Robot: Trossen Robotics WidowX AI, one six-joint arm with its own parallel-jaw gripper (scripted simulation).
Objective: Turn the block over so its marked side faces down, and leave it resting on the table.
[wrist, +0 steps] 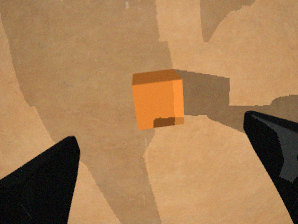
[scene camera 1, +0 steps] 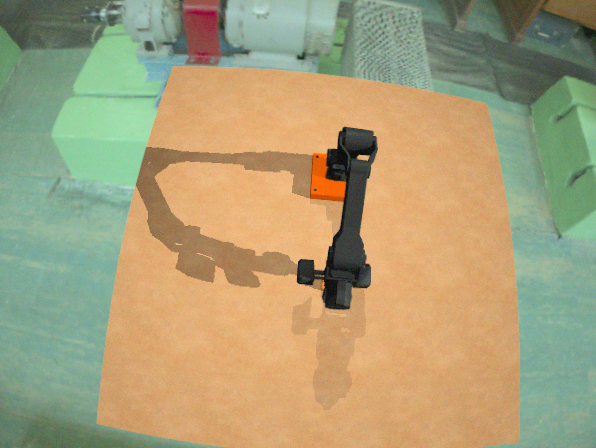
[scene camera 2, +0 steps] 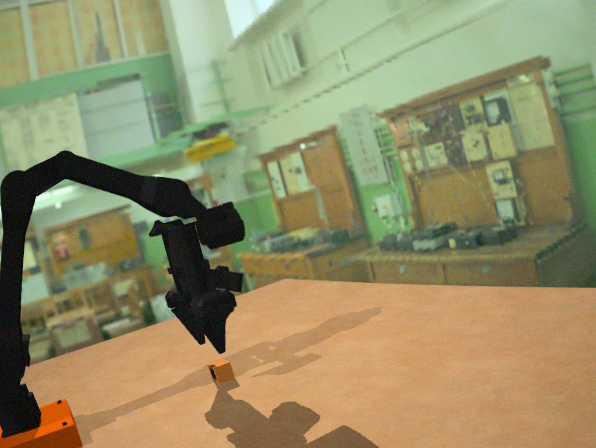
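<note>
Wrist view: the gripper [wrist: 163, 132] and an orange block [wrist: 158, 98] visible. Scene camera 1: the gripper [scene camera 1: 329, 280] visible. Scene camera 2: the gripper [scene camera 2: 211, 348] visible; it is open and holds nothing.
</note>
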